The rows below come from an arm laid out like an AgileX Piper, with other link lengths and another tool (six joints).
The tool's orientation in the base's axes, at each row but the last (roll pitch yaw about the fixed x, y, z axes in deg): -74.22, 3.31, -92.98; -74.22, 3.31, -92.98; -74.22, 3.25, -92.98; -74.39, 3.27, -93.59; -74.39, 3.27, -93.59; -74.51, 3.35, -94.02; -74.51, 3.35, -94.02; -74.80, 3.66, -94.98; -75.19, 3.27, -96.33; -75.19, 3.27, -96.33; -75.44, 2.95, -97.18
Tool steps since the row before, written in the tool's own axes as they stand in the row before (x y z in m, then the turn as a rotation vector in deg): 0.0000, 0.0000, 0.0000, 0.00, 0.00, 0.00; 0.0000, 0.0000, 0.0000, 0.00, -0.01, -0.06; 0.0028, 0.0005, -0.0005, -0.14, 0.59, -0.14; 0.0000, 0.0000, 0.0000, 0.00, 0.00, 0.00; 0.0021, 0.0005, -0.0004, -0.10, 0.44, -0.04; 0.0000, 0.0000, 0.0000, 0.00, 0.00, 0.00; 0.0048, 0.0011, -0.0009, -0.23, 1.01, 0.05; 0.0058, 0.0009, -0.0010, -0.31, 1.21, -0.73; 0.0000, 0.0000, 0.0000, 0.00, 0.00, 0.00; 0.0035, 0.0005, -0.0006, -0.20, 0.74, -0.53; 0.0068, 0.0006, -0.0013, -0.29, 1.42, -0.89
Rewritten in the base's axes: 0.0000, 0.0000, 0.0000, 0.00, 0.00, 0.00; 0.0000, 0.0000, 0.0000, -0.06, 0.00, -0.01; -0.0005, -0.0027, -0.0008, 0.03, 0.17, -0.60; 0.0000, 0.0000, 0.0000, 0.00, 0.00, 0.00; -0.0004, -0.0020, -0.0007, 0.09, 0.12, -0.43; 0.0000, 0.0000, 0.0000, 0.00, 0.00, 0.00; -0.0009, -0.0047, -0.0016, 0.34, 0.26, -0.94; -0.0012, -0.0056, -0.0015, -0.35, 0.43, -1.34; 0.0000, 0.0000, 0.0000, 0.00, 0.00, 0.00; -0.0008, -0.0034, -0.0008, -0.29, 0.28, -0.84; -0.0019, -0.0066, -0.0013, -0.45, 0.43, -1.58
